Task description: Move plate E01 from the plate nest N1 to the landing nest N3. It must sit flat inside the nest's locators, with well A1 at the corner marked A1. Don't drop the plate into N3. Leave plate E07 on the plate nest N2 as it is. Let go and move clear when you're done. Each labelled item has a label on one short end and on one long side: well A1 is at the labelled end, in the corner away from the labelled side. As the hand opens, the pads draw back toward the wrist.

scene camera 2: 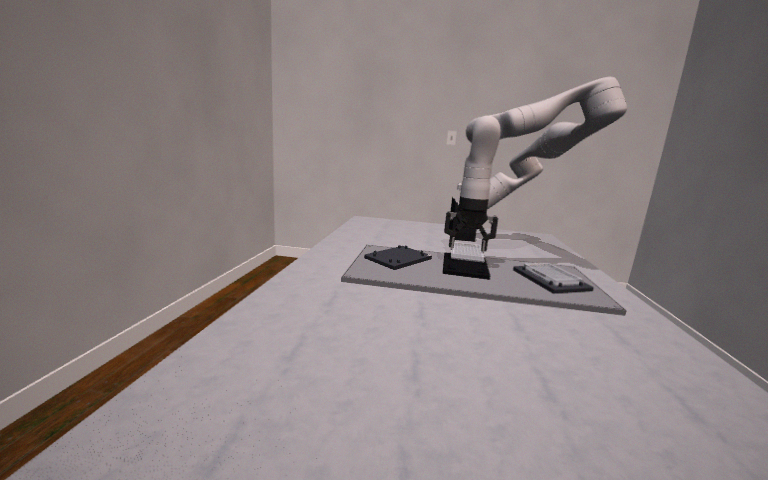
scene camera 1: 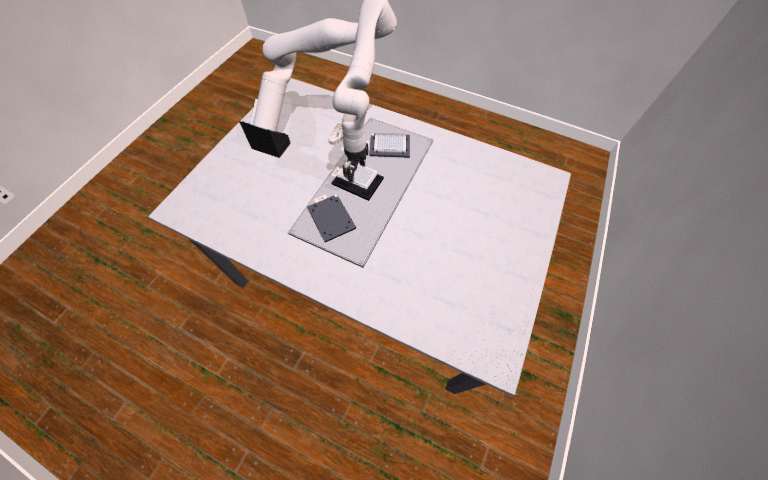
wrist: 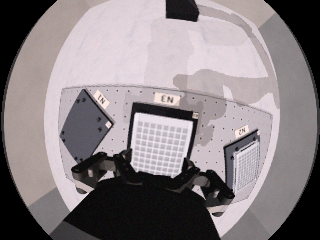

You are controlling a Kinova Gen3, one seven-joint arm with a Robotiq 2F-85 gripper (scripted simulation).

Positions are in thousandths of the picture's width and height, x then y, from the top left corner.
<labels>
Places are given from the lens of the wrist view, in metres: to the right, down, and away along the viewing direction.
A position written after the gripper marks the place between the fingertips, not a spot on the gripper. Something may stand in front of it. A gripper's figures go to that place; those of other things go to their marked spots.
gripper (wrist: 492,660): -0.01, 0.06, 0.16
landing nest N3 (wrist: 486,460): -0.01, -0.02, 0.19
nest N1 (wrist: 255,573): -0.18, 0.04, 0.20
The marked spots on the nest N1 and the landing nest N3 are 0.18 m apart.
</labels>
